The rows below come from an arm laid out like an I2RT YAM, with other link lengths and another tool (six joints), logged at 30 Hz.
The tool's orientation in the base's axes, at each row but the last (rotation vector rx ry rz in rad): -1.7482 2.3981 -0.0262; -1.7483 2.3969 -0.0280; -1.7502 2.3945 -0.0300; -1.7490 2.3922 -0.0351; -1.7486 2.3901 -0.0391; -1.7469 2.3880 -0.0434; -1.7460 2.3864 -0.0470; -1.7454 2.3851 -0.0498; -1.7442 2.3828 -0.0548; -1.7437 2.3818 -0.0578; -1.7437 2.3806 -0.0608
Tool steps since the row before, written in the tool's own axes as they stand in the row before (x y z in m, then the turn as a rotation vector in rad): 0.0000 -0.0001 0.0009 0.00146 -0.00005 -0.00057; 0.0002 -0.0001 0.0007 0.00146 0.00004 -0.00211; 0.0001 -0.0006 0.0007 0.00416 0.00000 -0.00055; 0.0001 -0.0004 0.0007 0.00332 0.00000 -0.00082; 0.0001 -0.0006 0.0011 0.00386 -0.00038 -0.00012; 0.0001 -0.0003 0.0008 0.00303 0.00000 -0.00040; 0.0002 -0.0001 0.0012 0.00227 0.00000 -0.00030; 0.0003 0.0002 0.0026 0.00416 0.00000 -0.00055; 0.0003 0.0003 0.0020 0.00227 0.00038 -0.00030; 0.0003 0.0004 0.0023 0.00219 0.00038 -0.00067; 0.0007 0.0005 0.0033 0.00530 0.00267 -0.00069
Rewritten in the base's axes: 0.0002 0.0000 -0.0009 -0.00047 -0.00145 0.00038; 0.0001 -0.0002 -0.0007 -0.00079 -0.00155 0.00188; 0.0006 -0.0002 -0.0006 -0.00131 -0.00399 0.00000; 0.0005 -0.0002 -0.0007 -0.00110 -0.00322 0.00038; 0.0007 -0.0002 -0.0010 -0.00079 -0.00378 -0.00033; 0.0004 -0.0001 -0.0008 -0.00095 -0.00290 0.00000; 0.0002 -0.0001 -0.0012 -0.00071 -0.00218 0.00000; 0.0002 0.0000 -0.0026 -0.00131 -0.00399 0.00000; 0.0000 0.0000 -0.0020 -0.00107 -0.00206 -0.00005; -0.0001 0.0000 -0.0024 -0.00111 -0.00201 0.00032; -0.0001 -0.0003 -0.0034 -0.00417 -0.00426 -0.00039
